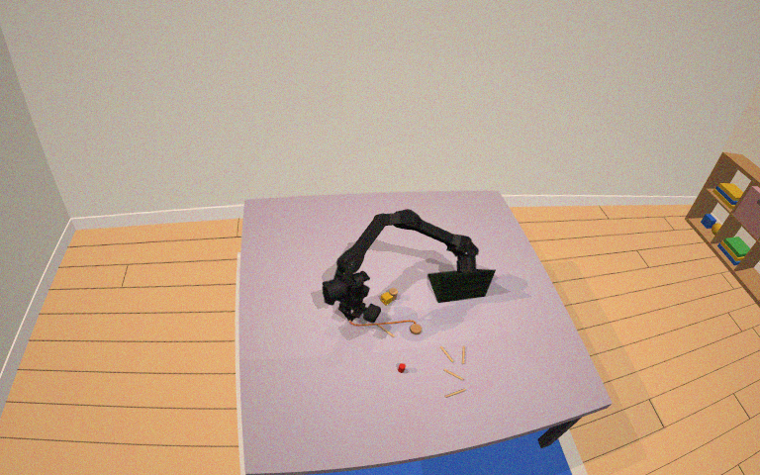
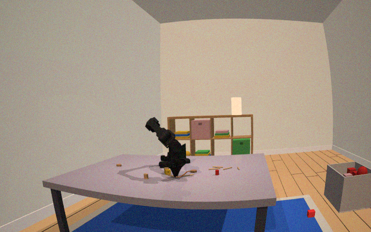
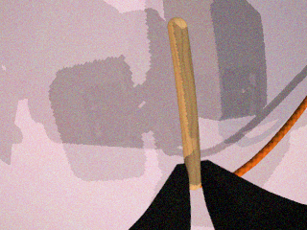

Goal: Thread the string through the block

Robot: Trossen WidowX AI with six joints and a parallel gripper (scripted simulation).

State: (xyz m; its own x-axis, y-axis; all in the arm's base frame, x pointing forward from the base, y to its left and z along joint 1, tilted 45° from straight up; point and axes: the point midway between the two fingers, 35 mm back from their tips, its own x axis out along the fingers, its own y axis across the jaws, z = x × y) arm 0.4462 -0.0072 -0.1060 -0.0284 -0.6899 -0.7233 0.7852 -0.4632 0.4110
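Now: the yellow block 150 mm behind my gripper tip and 80 mm to the right of it. Round my gripper tip: wooden cylinder 180 mm behind, 90 mm to the right; red piece 230 mm to the left, 120 mm behind.
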